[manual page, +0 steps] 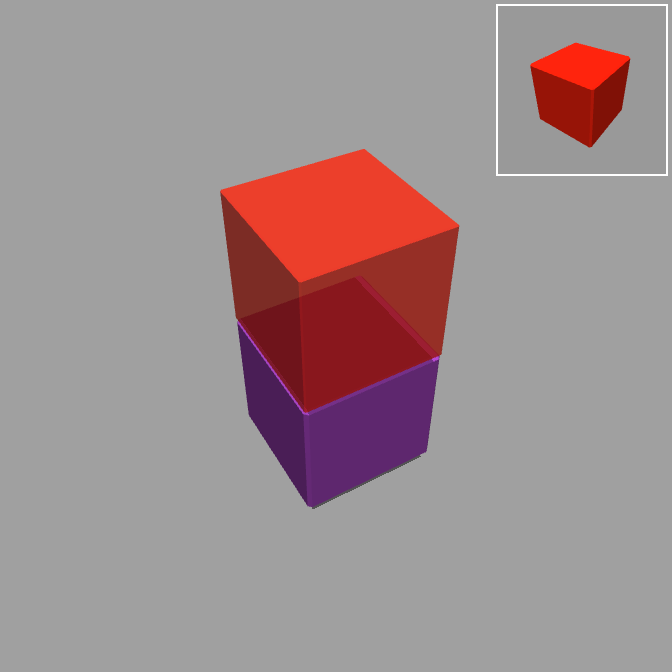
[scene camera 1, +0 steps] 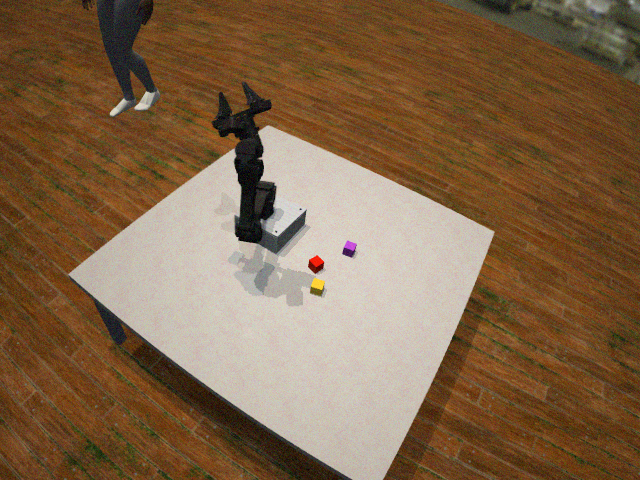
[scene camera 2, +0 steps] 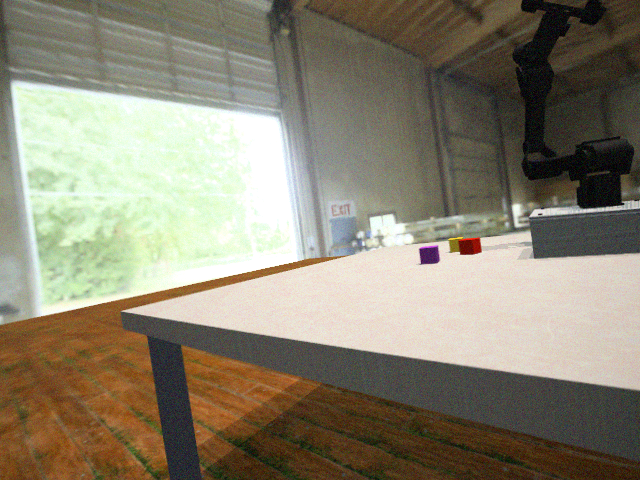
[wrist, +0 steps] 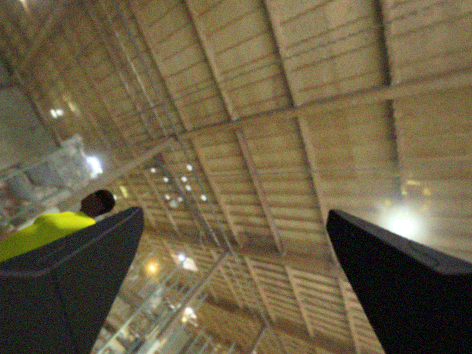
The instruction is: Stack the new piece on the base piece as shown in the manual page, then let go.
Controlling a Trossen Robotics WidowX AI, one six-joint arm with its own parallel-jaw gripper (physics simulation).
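Places are measured from the arm's base along level axes (x back, y right, z up), in metres.
Where they show: gripper, between the fingertips: (scene camera 1: 231, 87) (wrist: 237, 217); arm's base, origin of its link: (scene camera 1: 263, 213) (scene camera 2: 600, 206).
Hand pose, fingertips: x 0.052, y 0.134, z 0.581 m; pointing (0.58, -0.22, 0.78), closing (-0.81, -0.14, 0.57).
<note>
Things, the pixels of their centre, and the offset from my fingertips. Level surfaces: height alone.
- red cube, middle of its body: (scene camera 2: 470, 246) (scene camera 1: 316, 264) dz -0.648, dx -0.327, dy -0.073 m
- yellow cube, middle of its body: (scene camera 2: 456, 244) (scene camera 1: 317, 287) dz -0.648, dx -0.380, dy +0.019 m
- purple cube, middle of its body: (scene camera 2: 429, 254) (scene camera 1: 349, 248) dz -0.648, dx -0.402, dy -0.215 m
- pale table, height of its surface: dz -0.668 m
A red cube (scene camera 1: 316, 264) (scene camera 2: 470, 246) rests on the table in front of the arm's base. A yellow cube (scene camera 1: 317, 286) (scene camera 2: 454, 244) lies close beside it, apart from it in scene camera 1 and partly hidden behind it in scene camera 2. A purple cube (scene camera 1: 349, 249) (scene camera 2: 429, 254) lies on the table a little farther off on the other side of the red cube. Which cube is the new piece and which the base piece, I cannot tell. My gripper (scene camera 1: 233, 88) (wrist: 237, 217) is open and empty, pointing up, high above the table and far from the cubes.
The arm stands on a grey box (scene camera 1: 289, 227) (scene camera 2: 584, 235) on the pale table (scene camera 1: 392, 330) (scene camera 2: 361, 310). A person (scene camera 1: 121, 46) stands on the floor beyond the table; a person in yellow (wrist: 47, 230) shows in the wrist view behind the left finger.
</note>
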